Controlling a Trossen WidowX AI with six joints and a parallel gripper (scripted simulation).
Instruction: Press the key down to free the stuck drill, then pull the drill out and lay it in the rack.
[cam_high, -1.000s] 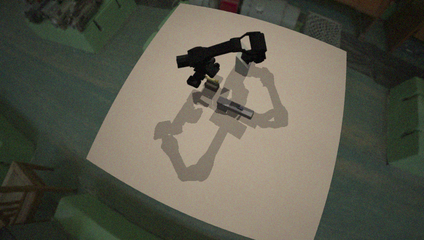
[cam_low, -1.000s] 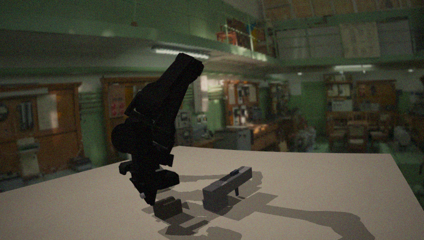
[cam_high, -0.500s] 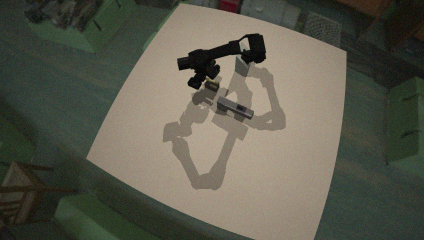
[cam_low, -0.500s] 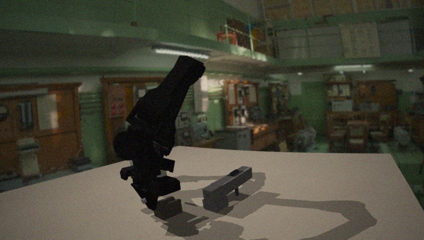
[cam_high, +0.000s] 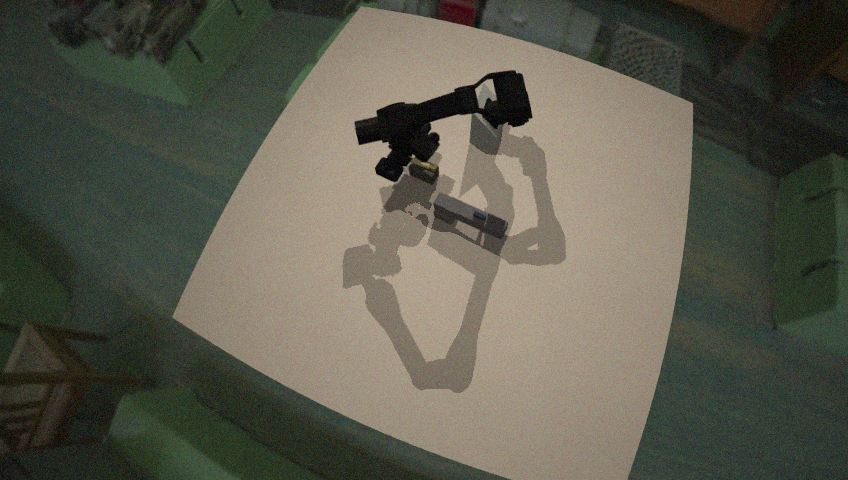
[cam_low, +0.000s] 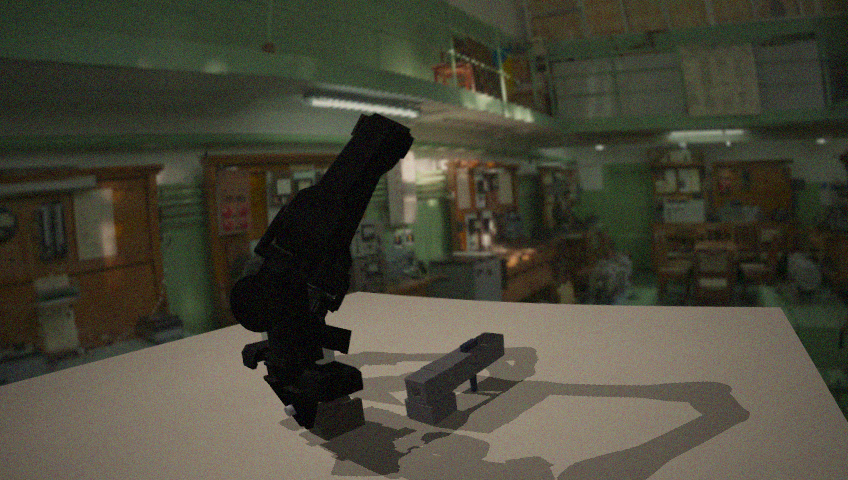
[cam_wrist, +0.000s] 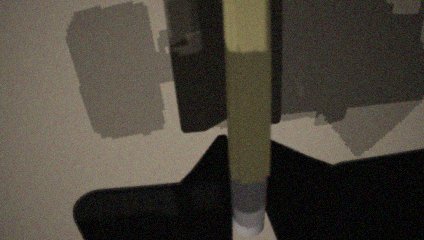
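My gripper tip is now 4 cm to the right of the drill, 4 cm below it and 1 cm short of it. From my gripper tip the other things lie so: dark rack: 5 cm to the left, 1 cm ahead; then blue key: 23 cm to the left, 11 cm ahead, 3 cm above; then grey holder block: 20 cm to the left, 11 cm ahead, 3 cm above.
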